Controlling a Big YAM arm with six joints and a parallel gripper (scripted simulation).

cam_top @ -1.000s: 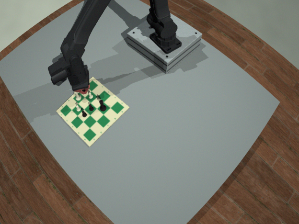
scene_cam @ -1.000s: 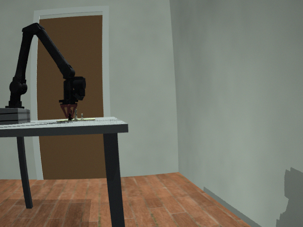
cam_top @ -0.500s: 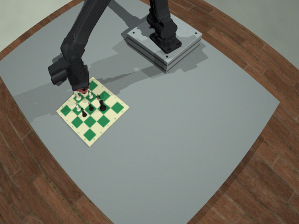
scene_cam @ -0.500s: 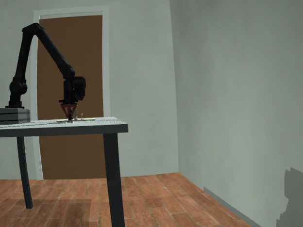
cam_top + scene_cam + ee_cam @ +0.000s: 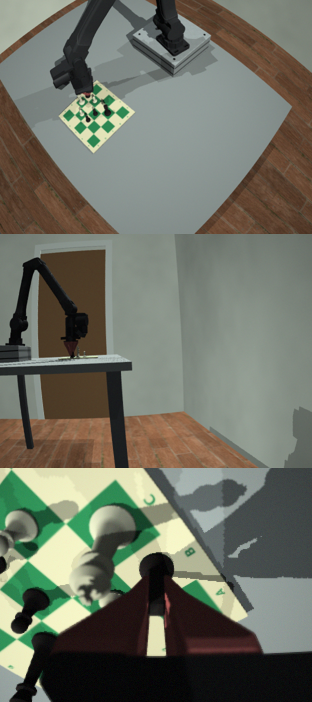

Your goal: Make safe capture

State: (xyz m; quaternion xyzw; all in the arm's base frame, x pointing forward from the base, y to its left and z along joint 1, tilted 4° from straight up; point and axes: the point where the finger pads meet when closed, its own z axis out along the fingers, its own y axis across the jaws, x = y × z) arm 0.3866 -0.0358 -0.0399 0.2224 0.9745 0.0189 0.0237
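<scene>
Right now my hand is 1 cm above the black piece. The rest, counted from my hand: tall white piece 4 cm ahead, 1 cm to the left, 1 cm above; then green-and-cream chessboard 8 cm to the left, 2 cm below, 2 cm ahead.
</scene>
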